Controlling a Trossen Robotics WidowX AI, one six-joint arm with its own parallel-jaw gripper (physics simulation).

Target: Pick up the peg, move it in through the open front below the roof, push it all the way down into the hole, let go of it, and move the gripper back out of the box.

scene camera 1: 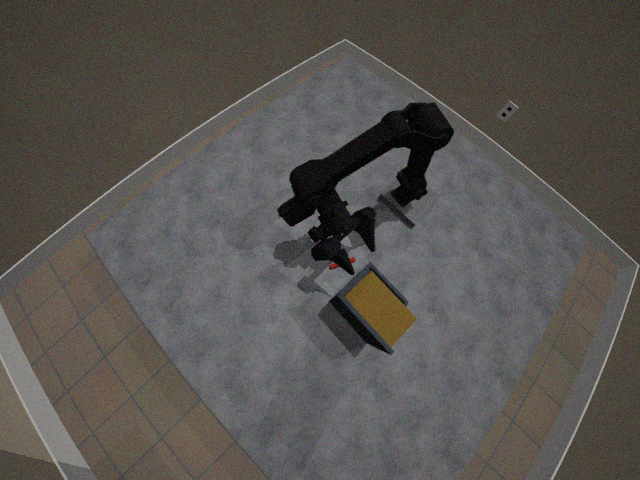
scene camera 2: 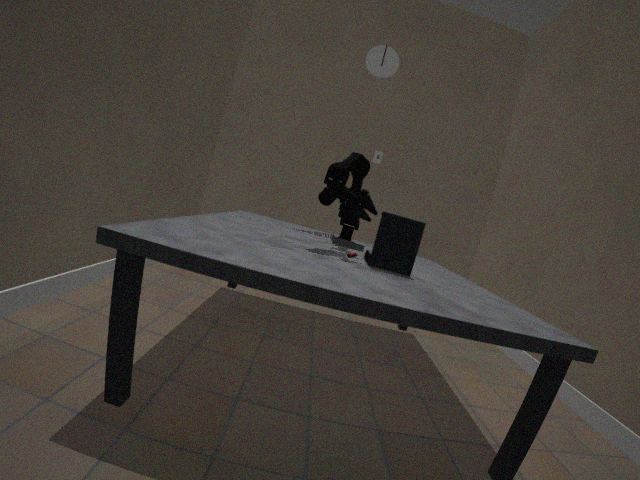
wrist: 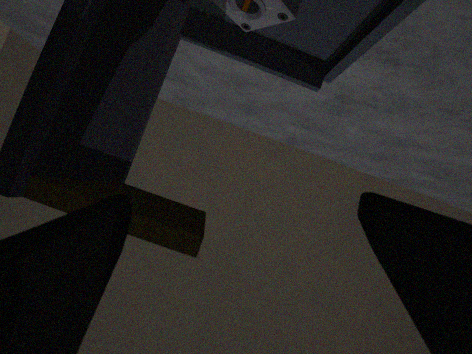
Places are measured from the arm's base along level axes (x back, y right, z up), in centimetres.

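Pixels of known places: gripper, between the fingertips: (scene camera 1: 363, 262) (scene camera 2: 373, 217) (wrist: 246, 204); arm's base, origin of its link: (scene camera 1: 403, 195) (scene camera 2: 344, 238).
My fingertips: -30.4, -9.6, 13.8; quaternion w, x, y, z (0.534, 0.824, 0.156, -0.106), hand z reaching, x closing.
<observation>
For each thing: its top centre in the pictures, then the offset to it from my fingertips, as dx, dy, dz. "spot": a spot on its surface instead. Level surfaces: height alone.
- red peg, centre of its top: (scene camera 1: 342, 262) (scene camera 2: 352, 253) +0.0, +4.2, -15.7
- box, centre of its top: (wrist: 189, 229) (scene camera 1: 391, 297) (scene camera 2: 399, 216) -1.1, -9.6, +3.1
- yellow roof, a spot on its surface: (wrist: 167, 222) spot: -2.6, -3.3, +2.1
- pale plate, centre of its top: (wrist: 245, 8) -2.7, -8.7, -13.1
- table, height of its surface: dz -17.1
The red peg (scene camera 1: 334, 266) (scene camera 2: 352, 255) lies on its side on the table, near the front of the box (scene camera 1: 365, 330) (scene camera 2: 397, 245) (wrist: 225, 47). In scene camera 1, one finger partly covers the peg; the peg does not show in the wrist view. The box has a yellow roof (scene camera 1: 379, 308) (wrist: 167, 222) and dark walls. The wrist view shows a pale plate (wrist: 265, 19) with a round hole on the box's floor, cut by the top edge; something orange shows in the hole. My gripper (scene camera 1: 362, 261) (scene camera 2: 372, 215) (wrist: 246, 204) is open and empty, above the table and outside the box, with its fingers towards it.
The box's dark side wall (wrist: 55, 95) and the roof edge stand close beyond the left finger in the wrist view. The arm's base plate (scene camera 1: 397, 211) is on the table (scene camera 1: 206, 248) (scene camera 2: 232, 248), behind the gripper. Dark shadows lie around the peg and the box.
</observation>
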